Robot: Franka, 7 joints.
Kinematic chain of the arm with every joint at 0, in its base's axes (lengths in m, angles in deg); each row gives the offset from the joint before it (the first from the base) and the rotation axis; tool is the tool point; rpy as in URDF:
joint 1: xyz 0 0 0.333 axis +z
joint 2: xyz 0 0 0 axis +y
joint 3: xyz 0 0 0.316 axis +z
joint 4: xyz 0.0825 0 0 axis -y
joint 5: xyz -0.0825 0 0.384 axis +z
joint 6: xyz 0 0 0 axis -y
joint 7: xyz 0.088 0 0 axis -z
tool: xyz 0 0 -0.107 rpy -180 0 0
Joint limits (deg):
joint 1: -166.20..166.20
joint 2: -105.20..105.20
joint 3: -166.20..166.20
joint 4: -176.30..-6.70
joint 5: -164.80..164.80
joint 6: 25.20..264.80
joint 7: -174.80..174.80
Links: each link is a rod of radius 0.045 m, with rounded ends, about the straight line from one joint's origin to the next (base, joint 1, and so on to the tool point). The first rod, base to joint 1, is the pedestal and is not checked.
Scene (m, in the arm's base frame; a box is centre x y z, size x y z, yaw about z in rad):
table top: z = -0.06
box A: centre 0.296 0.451 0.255 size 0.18 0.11 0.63 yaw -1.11
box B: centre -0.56 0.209 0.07 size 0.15 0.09 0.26 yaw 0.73
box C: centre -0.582 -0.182 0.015 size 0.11 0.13 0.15 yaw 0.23
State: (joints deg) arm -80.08 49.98 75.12 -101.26 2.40 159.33 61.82
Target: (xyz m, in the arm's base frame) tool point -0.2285 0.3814 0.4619
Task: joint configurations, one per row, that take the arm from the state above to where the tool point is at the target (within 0.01 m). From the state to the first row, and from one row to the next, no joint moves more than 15 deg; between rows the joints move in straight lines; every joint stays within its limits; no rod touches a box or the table.
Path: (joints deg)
1: -67.79 48.47 89.92 -104.54 6.99 160.17 63.93
2: -55.49 46.96 104.73 -107.83 11.58 161.01 66.04
3: -43.20 45.45 119.53 -111.11 16.18 161.86 68.14
4: -33.34 41.09 125.14 -122.62 10.81 157.16 66.04
5: -23.48 36.73 130.76 -134.13 5.45 152.47 63.93
6: -13.62 32.36 136.38 -145.64 0.08 147.78 61.82

